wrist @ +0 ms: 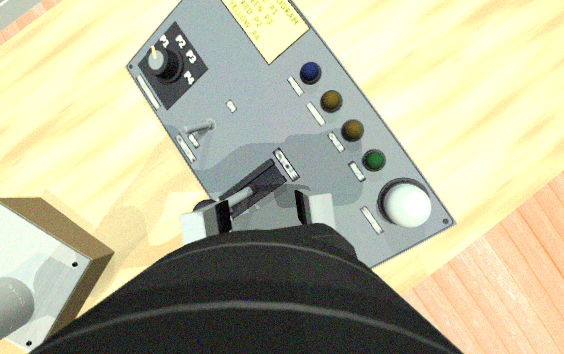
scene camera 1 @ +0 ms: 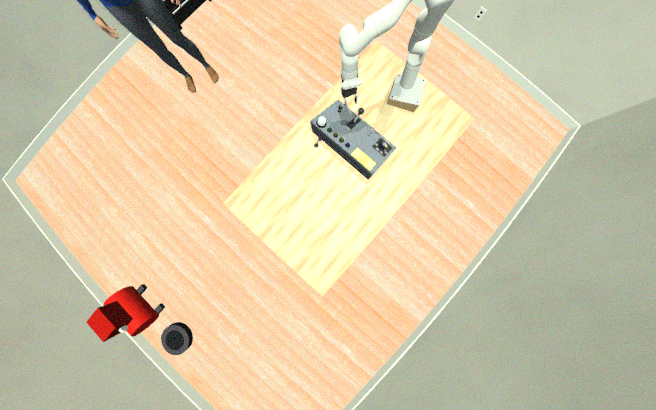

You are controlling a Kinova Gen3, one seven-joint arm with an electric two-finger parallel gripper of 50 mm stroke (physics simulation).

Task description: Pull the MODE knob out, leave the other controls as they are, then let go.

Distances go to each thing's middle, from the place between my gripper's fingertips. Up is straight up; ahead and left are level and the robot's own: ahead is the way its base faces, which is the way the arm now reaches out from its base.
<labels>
Right now my hand is 7 cm short of the grey control panel [scene camera 1: 351, 141], 9 cm to the right of it and 18 cm above it.
</labels>
